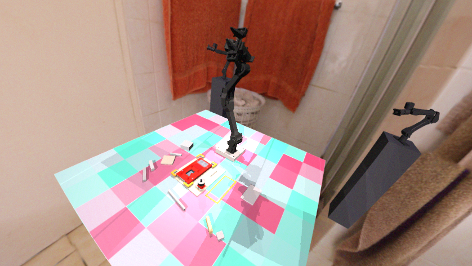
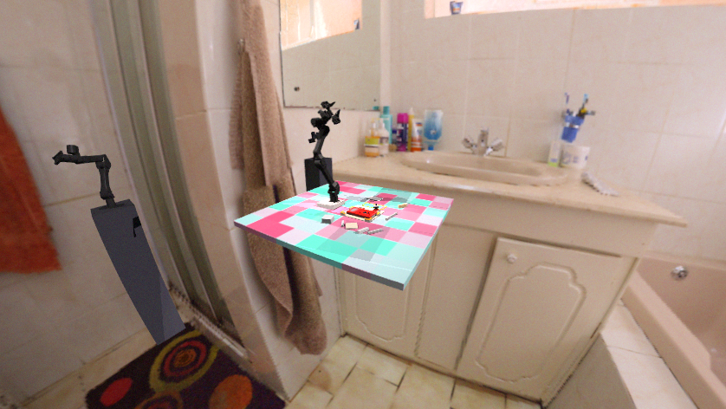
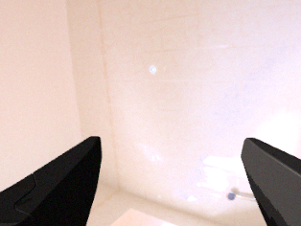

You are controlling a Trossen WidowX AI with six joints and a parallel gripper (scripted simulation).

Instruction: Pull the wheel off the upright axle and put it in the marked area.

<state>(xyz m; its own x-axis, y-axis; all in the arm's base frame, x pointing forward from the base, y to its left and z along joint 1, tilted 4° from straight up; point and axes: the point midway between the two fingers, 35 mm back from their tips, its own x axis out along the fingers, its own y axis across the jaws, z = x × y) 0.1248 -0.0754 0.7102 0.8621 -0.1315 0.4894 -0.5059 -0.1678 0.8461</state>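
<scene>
Right now my gripper tip is 73 cm above the black wheel, 26 cm short of it and 11 cm to the right of it. Round my gripper tip: wooden stick 76 cm below, 39 cm ahead, 29 cm to the left.
</scene>
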